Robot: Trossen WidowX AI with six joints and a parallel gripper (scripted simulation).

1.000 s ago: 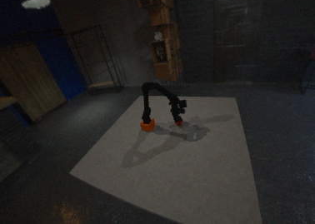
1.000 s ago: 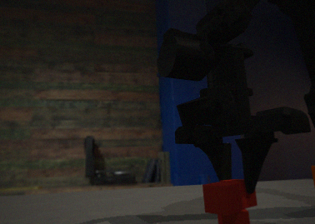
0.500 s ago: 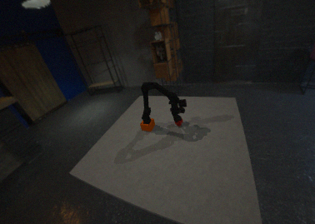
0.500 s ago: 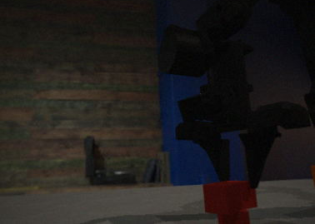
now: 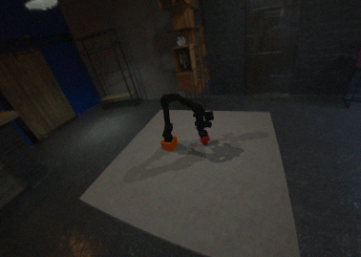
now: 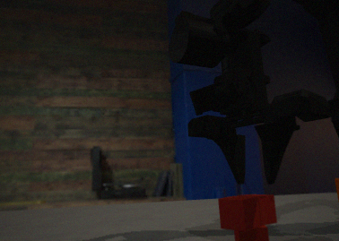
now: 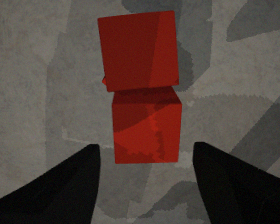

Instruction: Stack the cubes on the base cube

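Now: the red cube 40 mm ahead of my gripper tip, 30 mm below it and 20 mm to the left of it.
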